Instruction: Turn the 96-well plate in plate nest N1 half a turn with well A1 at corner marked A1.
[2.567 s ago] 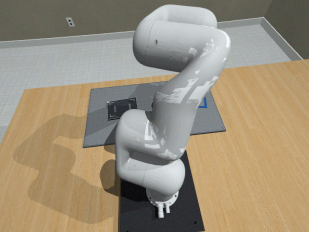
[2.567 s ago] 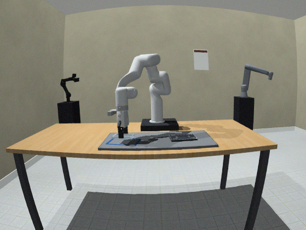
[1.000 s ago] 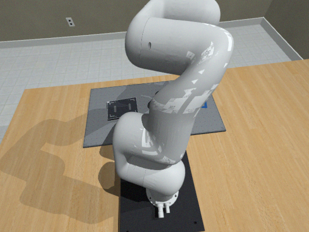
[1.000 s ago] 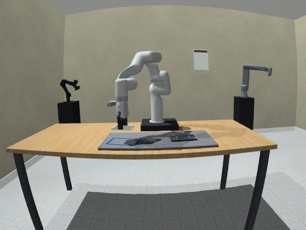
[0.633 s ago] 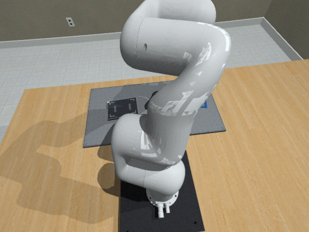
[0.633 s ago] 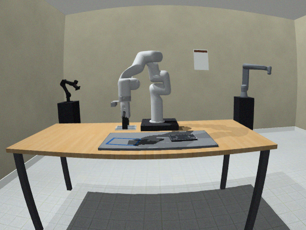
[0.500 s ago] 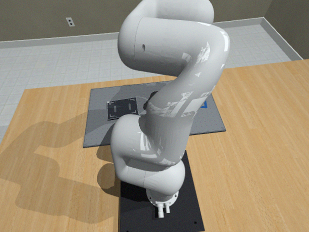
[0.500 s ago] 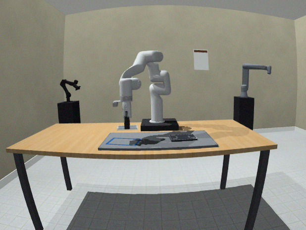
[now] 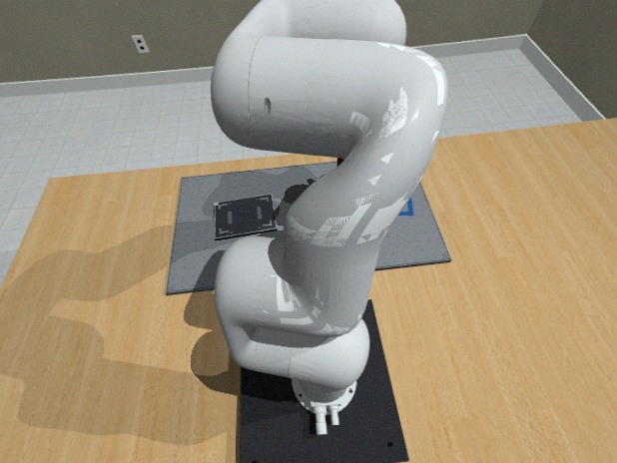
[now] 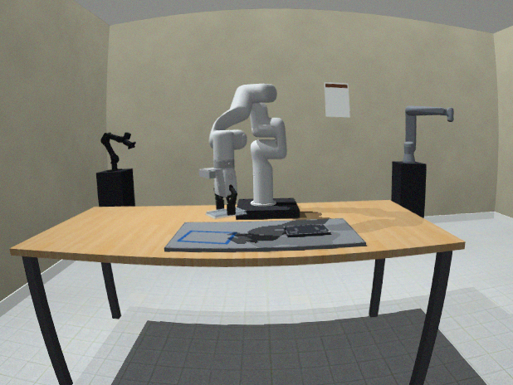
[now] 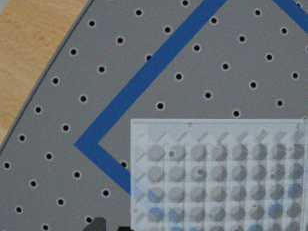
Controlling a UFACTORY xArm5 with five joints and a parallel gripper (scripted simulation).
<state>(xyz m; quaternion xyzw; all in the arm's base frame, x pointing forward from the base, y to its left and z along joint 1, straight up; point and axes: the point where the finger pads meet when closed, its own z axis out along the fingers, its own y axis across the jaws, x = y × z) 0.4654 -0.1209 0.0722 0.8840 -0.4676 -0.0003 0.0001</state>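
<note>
Now: the plate nest 4 cm behind my hand, 30 cm to the left of it and 9 cm below it. Round my hand: white 96-well plate: 1 cm below; then A1 label: 38 cm to the left, 9 cm below.
</note>
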